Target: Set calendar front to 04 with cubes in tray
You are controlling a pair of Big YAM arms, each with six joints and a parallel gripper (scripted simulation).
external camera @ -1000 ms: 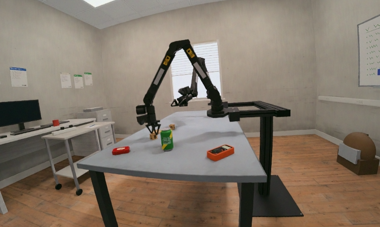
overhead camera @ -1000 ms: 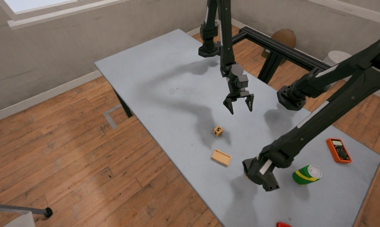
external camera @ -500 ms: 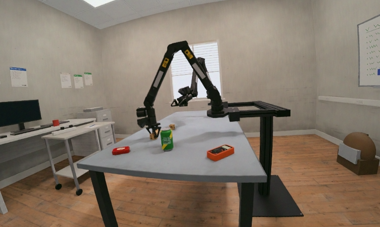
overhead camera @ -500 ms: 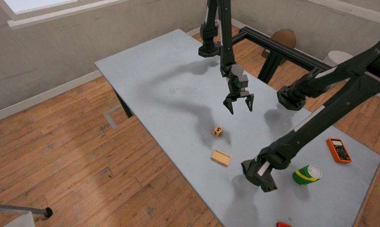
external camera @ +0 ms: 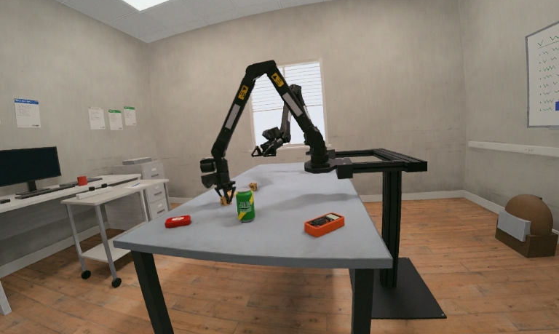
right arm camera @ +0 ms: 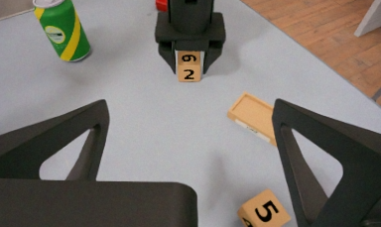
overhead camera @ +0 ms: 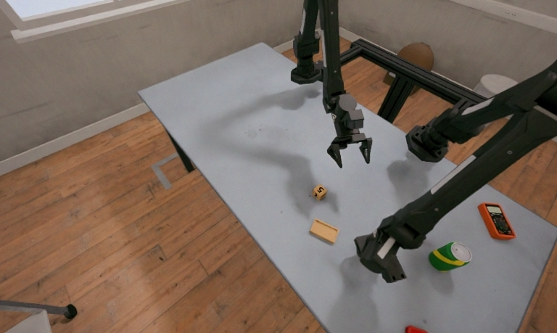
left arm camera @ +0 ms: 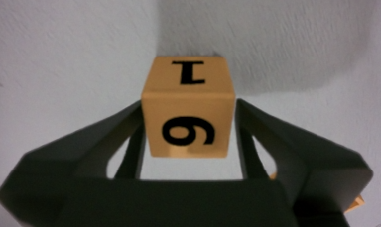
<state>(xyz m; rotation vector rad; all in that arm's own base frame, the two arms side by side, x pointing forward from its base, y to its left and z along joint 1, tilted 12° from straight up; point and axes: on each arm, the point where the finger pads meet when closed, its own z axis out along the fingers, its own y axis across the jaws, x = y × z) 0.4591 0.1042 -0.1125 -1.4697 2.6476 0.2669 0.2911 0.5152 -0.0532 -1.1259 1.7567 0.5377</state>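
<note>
Right now the wooden calendar tray is 40 mm ahead of my left hand, 140 mm to the right of it and 10 mm below it. The rest, counted from my left hand: orange multimeter (450 mm behind, 280 mm to the left, 10 mm below); then red tin (110 mm ahead, 260 mm to the left); then green can (160 mm behind, 190 mm to the left, 40 mm above).
</note>
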